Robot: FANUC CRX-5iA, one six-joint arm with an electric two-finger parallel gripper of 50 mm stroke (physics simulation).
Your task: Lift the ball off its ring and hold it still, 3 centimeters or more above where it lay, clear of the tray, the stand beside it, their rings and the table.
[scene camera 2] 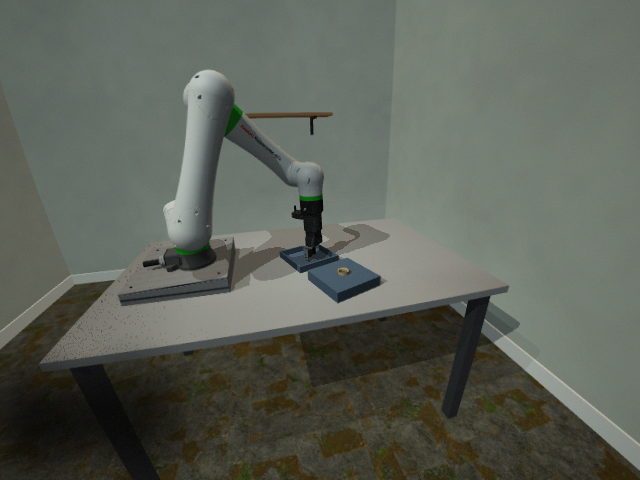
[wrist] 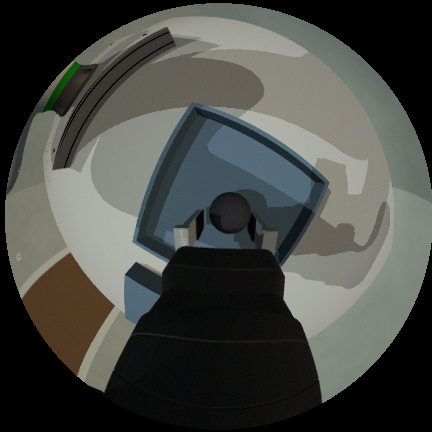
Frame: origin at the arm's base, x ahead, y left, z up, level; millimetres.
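Where they show: gripper, between the fingertips: [scene camera 2: 310, 256] [wrist: 225, 219]; arm's base, origin of its link: [scene camera 2: 197, 261].
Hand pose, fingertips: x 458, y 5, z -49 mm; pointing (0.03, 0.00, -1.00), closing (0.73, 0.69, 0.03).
Each offset is from my fingertips to the top centre of the thing. "spot": to the spot under its first point. Level surfaces: height alone.
A dark ball {5 mm back, 11 mm left, 36 mm up} [wrist: 230, 213] sits inside the blue tray [scene camera 2: 291, 262] [wrist: 250, 155]. The ring under it is not visible. My gripper [scene camera 2: 309, 256] [wrist: 225, 219] points down into the tray and is open. In the wrist view its two fingertips stand left and right of the ball's lower part, with a gap on the left and a very narrow one on the right. In the scene view the fingers hide the ball, and their exact height beside it is hard to tell. The blue stand [scene camera 2: 336, 284] [wrist: 140, 297] has a yellowish ring {spot: 63 mm ahead, 246 mm right, 28 mm up} [scene camera 2: 343, 274] on top.
The tray's raised walls surround the fingers. The stand is close beside the tray, toward the front right of the table {16 mm down} [scene camera 2: 413, 273] in the scene view. The robot's base plate [scene camera 2: 155, 281] is at the table's left. A wooden shelf [scene camera 2: 289, 114] is on the back wall.
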